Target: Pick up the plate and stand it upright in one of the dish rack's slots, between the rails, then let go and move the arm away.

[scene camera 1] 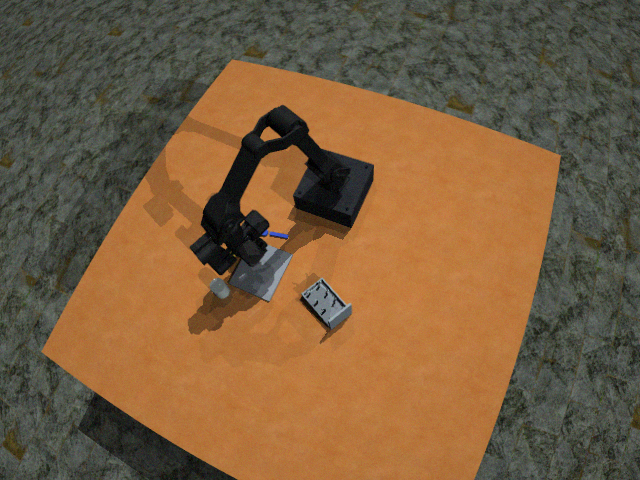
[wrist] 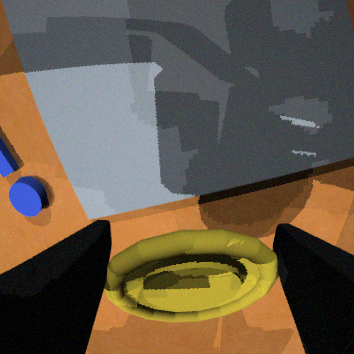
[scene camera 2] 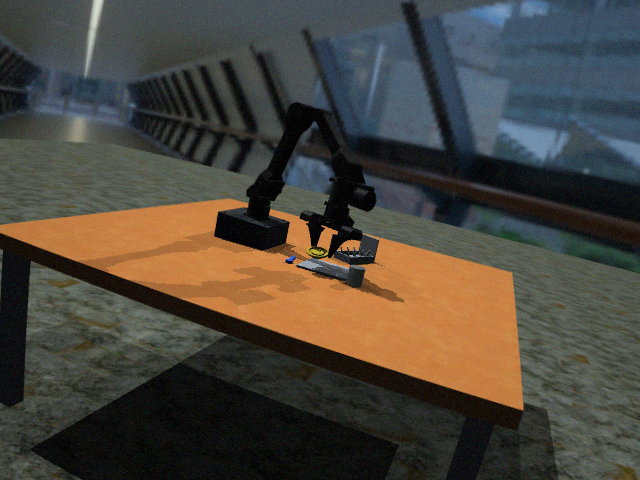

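Observation:
A round yellow plate [scene camera 2: 317, 252] [wrist: 192, 302] is held by its rim between the two black fingers of my gripper [scene camera 2: 322, 251] [wrist: 194, 235]. In scene camera 2 it is raised a little above the table, roughly flat. In scene camera 1 the arm's wrist parts hide the plate and the fingertips. The grey dish rack [scene camera 1: 325, 302] [scene camera 2: 356, 256] stands on the table, apart from my gripper, with short dark rails on its floor and a raised panel at one end. In the wrist view the rack does not show.
A flat grey board [scene camera 1: 261, 279] [scene camera 2: 324, 268] [wrist: 100, 145] lies beside and partly below the gripper. A grey cylinder [scene camera 1: 219, 288] [scene camera 2: 355, 276] stands at the board's edge. A blue object [scene camera 1: 279, 235] [scene camera 2: 290, 259] [wrist: 28, 196] lies on the board's other side, towards the arm's base [scene camera 1: 336, 191] [scene camera 2: 251, 228].

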